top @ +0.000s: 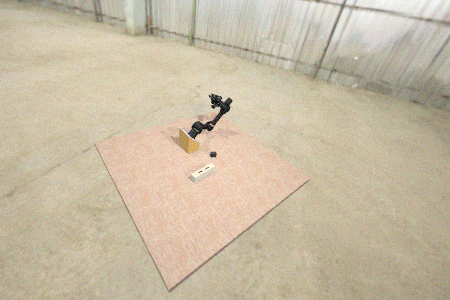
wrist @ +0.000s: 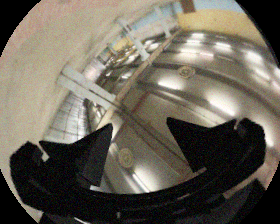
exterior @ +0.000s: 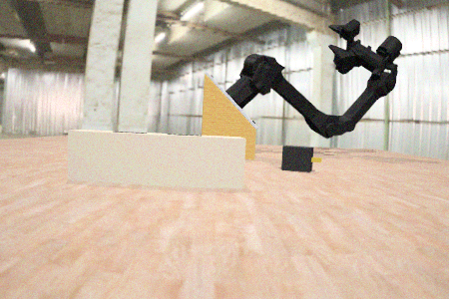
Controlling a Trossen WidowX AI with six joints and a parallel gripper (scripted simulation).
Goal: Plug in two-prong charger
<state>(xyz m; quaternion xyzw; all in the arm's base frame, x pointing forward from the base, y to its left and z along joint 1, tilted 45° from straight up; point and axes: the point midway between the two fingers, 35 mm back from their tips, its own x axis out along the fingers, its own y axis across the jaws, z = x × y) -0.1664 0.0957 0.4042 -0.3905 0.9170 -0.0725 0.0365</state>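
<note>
The charger lies 39 cm ahead of my gripper tip, 36 cm below it and 23 cm to the right of it.
</note>
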